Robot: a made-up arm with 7 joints. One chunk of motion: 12 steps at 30 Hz.
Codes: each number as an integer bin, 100 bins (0 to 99) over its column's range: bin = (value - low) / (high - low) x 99, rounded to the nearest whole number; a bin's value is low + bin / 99 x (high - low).
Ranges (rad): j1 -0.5..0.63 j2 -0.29..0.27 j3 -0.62..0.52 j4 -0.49..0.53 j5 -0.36..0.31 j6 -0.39..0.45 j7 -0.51..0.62
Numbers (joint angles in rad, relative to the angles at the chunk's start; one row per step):
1: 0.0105 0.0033 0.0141 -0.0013 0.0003 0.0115 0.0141
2: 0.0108 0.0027 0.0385 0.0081 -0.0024 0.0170 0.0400
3: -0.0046 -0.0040 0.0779 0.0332 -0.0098 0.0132 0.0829
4: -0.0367 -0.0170 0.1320 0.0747 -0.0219 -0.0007 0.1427
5: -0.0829 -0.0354 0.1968 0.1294 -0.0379 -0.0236 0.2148
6: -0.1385 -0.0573 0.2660 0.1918 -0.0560 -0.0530 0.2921
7: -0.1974 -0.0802 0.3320 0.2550 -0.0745 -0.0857 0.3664
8: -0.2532 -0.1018 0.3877 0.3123 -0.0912 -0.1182 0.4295
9: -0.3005 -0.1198 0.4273 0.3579 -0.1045 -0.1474 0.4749
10: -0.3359 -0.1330 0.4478 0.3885 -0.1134 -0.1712 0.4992
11: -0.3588 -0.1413 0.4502 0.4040 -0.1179 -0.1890 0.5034
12: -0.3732 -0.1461 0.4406 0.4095 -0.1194 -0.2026 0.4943
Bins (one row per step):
1: 45 52 55 47 53 47 46
2: 45 52 57 48 53 48 48
3: 43 51 61 51 52 48 52
4: 41 48 65 55 50 46 57
5: 37 45 71 60 48 43 64
6: 32 41 77 66 45 40 70
7: 27 37 83 72 42 36 77
8: 22 33 88 78 40 32 82
9: 17 30 91 82 38 29 86
10: 14 28 93 85 36 26 88
11: 12 26 93 87 36 24 89
12: 11 25 92 87 36 22 88

